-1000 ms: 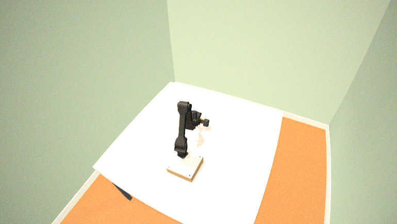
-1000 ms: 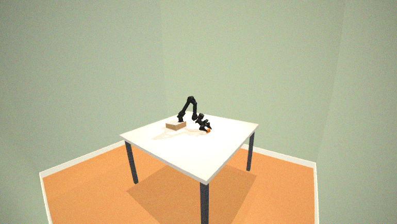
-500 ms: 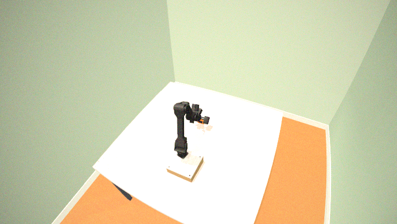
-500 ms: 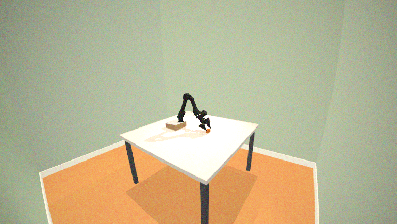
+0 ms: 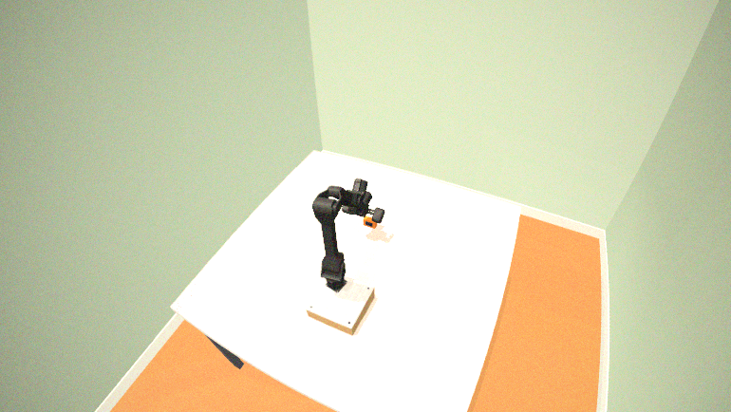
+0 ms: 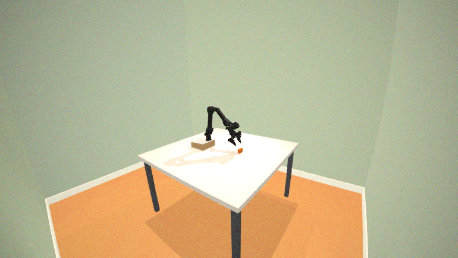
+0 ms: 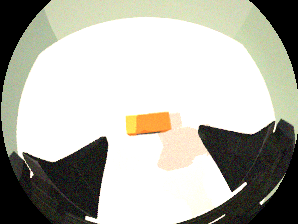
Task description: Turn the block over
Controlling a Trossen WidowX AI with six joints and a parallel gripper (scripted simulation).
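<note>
Now: the orange block 6 cm below my gripper tip and 1 cm ahead of it.
</note>
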